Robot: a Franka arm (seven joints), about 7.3 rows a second.
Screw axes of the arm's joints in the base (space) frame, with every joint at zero. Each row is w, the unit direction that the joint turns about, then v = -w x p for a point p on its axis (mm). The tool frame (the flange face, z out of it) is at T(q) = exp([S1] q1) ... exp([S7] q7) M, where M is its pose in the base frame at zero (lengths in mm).
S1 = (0, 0, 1, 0, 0, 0)
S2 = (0, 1, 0, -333, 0, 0)
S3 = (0, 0, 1, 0, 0, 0)
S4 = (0, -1, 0, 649, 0, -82.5)
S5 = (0, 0, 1, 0, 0, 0)
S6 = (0, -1, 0, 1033, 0, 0)
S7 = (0, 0, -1, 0, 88, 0)
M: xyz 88 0 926 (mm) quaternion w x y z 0 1 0 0
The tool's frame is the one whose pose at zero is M.
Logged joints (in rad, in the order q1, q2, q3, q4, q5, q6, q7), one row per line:
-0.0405, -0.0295, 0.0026, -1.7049, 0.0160, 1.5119, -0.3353
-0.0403, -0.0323, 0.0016, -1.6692, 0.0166, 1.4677, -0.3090
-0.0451, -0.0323, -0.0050, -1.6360, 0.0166, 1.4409, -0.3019
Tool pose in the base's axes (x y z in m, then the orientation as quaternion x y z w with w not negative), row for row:
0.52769, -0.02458, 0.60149, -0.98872, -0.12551, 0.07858, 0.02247
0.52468, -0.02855, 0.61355, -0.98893, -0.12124, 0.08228, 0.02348
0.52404, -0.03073, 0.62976, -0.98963, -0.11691, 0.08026, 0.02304
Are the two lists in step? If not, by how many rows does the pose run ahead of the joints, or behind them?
The pose runs 2 rows ahead of the joints: the pose in row i belongs to the joints in row i + 2.
